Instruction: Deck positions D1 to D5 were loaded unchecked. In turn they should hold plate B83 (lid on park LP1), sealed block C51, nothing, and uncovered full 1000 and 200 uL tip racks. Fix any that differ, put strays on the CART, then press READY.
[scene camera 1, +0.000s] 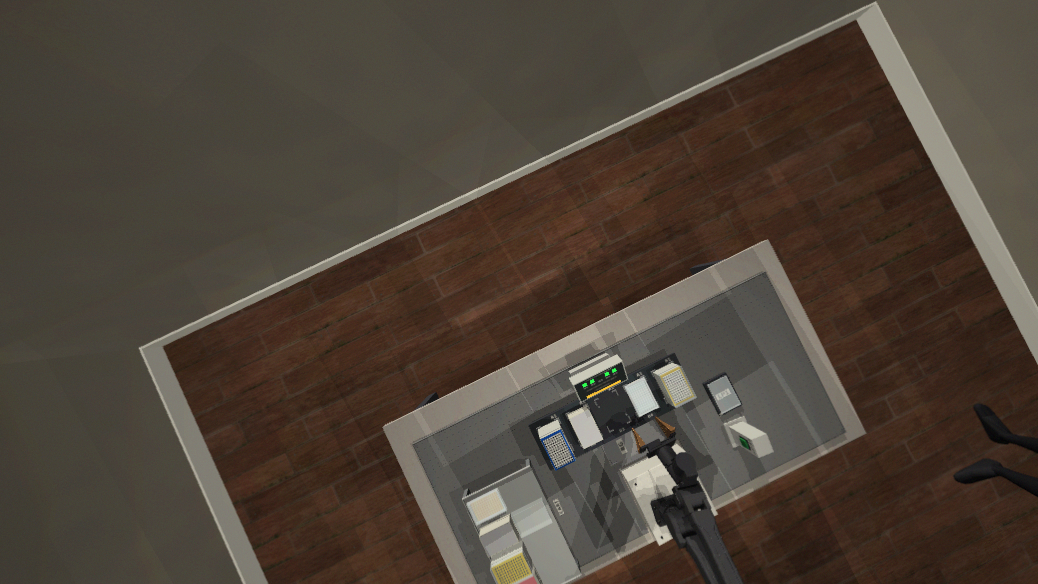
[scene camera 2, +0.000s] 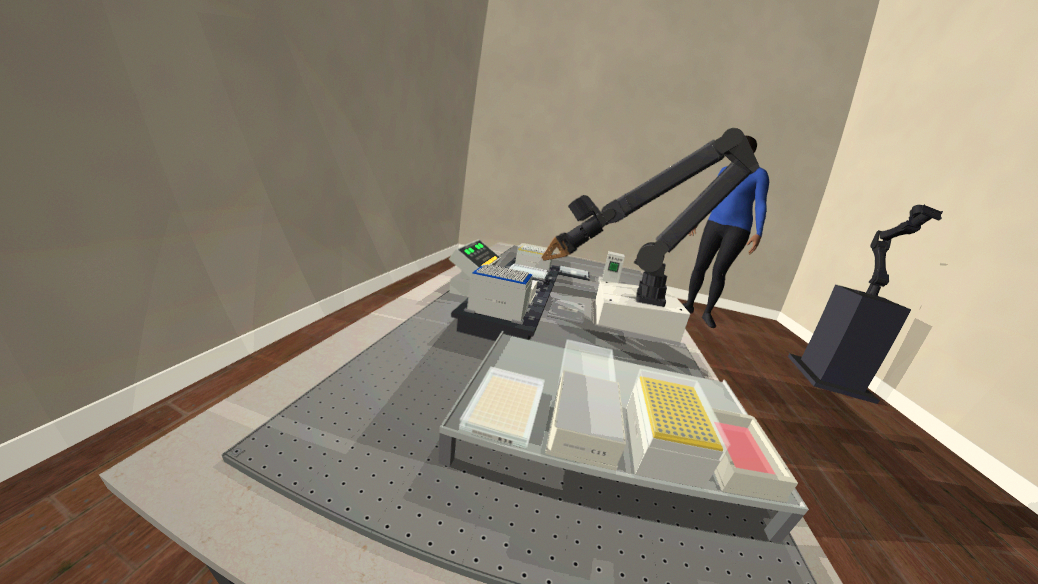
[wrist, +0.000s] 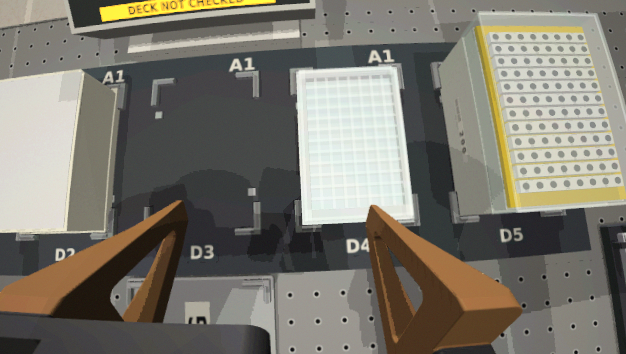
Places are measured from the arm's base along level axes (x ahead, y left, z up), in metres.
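Pixels of known places: gripper, fingertip midpoint: (scene camera 1: 643, 422) (scene camera 2: 545, 258) (wrist: 278, 212); arm's base at its link origin: (scene camera 1: 668, 508) (scene camera 2: 650, 299).
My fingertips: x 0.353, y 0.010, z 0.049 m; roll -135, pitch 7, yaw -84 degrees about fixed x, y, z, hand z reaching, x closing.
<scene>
Ahead of a thing's pixels: the offset from my fingertips to its middle. "spot": to the spot under its first point.
My gripper (scene camera 1: 646, 424) (scene camera 2: 545, 257) (wrist: 278, 212) is open and empty, with its fingertips above the front of D3 and D4. A blue-topped tip rack {0.327 m left, 0.003 m ahead, 0.028 m down} (scene camera 1: 557, 446) (scene camera 2: 499, 296) stands at D1. A plain white block {0.204 m left, 0.023 m ahead, 0.056 m down} (scene camera 1: 584, 426) (wrist: 37, 150) is at D2. D3 (wrist: 205, 145) holds no labware. A pale gridded plate {0.040 m right, 0.064 m ahead, 0.070 m down} (scene camera 1: 641, 396) (wrist: 355, 145) sits at D4; its code is not readable. A yellow 200 tip rack {0.162 m right, 0.085 m ahead, 0.019 m down} (scene camera 1: 675, 384) (wrist: 555, 115) under a clear cover stands at D5. LP1 {0.374 m right, 0.038 m back, 0.114 m down} (scene camera 1: 722, 394) is to its right. The READY button {0.362 m right, 0.203 m back, 0.048 m down} (scene camera 1: 744, 440) (scene camera 2: 614, 266) is on a white box.
The raised grey tray (scene camera 1: 557, 548) (scene camera 2: 451, 428) carries a beige-welled plate {0.644 m left, 0.158 m back, 0.055 m down} (scene camera 2: 503, 408), block C15 {0.626 m left, 0.264 m back, 0.047 m down} (scene camera 2: 586, 417), a yellow tip rack {0.608 m left, 0.371 m back, 0.010 m down} (scene camera 2: 680, 410) and a pink-filled trough {0.591 m left, 0.477 m back, 0.052 m down} (scene camera 2: 747, 448). The console {spot: 0.112 m left, 0.205 m ahead, 0.005 m up} (scene camera 1: 598, 377) (wrist: 195, 22) reads DECK NOT CHECKED. A flat labelled nest {0.079 m left, 0.119 m back, 0.121 m down} (wrist: 235, 300) lies before D3.
</scene>
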